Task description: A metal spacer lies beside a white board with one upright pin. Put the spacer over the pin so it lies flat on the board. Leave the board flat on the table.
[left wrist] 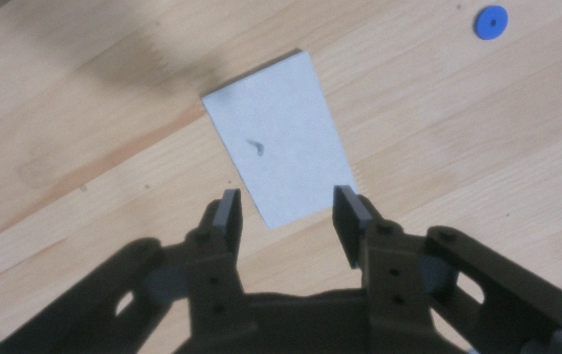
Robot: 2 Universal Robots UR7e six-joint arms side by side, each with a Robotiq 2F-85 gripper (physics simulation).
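Places are measured from the left arm's base along level axes (x back, y left, z down), in centimetres.
Pixels of known places: left gripper, fingertip midpoint: [287, 203].
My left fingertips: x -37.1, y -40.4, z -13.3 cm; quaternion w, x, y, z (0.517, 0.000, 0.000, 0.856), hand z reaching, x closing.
Behind a point stands the place of what it marks.
The white board [295, 120] @(x -36.6, y -38.2, z 2.3 cm) lies flat on the table, tilted in the picture, in the middle of the left wrist view. Its small grey pin [260, 149] @(x -37.0, y -42.4, z 0.3 cm) stands near the board's left long edge, with a short shadow beside it. A round blue disc with a small dark hole, by its shape the spacer [484, 23] @(x -37.5, y -18.3, z 3.2 cm), lies flat on the table at the top right, apart from the board. My left gripper [287, 203] @(x -37.1, y -40.4, z -13.3 cm) is open and empty above the board's lower end, its fingertips on either side of that end in the picture. My right gripper does not show.
The light wooden table top [450, 150] @(x -48.3, y -24.7, z 3.8 cm) extends around the board. A soft dark shadow falls on the wood at the upper left, reaching towards the board's upper left corner. A dark edge shows at the very top left corner.
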